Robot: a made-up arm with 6 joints.
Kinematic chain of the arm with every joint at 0, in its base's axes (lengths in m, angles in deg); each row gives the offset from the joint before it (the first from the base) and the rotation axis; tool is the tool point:
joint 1: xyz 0 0 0.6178 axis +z
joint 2: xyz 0.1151 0 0 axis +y
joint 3: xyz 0 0 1.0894 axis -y
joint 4: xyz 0 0 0.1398 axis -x
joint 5: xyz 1.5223 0 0 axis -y
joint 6: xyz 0.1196 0 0 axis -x
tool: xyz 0 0 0
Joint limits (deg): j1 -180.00..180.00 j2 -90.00..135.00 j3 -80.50..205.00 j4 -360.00..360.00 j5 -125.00..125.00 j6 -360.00..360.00
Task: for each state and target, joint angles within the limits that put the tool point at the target. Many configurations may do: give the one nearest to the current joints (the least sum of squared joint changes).
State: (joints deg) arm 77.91 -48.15 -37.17 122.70 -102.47 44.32
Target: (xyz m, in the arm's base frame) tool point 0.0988 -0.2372 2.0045
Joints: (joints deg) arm 89.53 -86.07 -32.84 119.27 -105.04 44.32
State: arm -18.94 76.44 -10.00 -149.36 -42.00 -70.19
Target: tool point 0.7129 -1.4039 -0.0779
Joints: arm -64.52 44.78 -27.47 -150.82 -42.93 -70.19
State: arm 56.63 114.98 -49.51 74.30 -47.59 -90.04
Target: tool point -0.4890 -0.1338 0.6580
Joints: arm 7.48 131.98 -80.43 70.80 -37.66 -90.04
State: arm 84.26 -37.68 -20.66 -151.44 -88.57 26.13
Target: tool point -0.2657 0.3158 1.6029
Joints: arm 119.79 -75.79 -56.52 -141.67 -96.67 26.13
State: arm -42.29 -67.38 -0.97 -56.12 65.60 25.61
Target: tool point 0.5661 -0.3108 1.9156
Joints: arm -20.77 -56.08 -37.53 -56.29 64.57 25.61
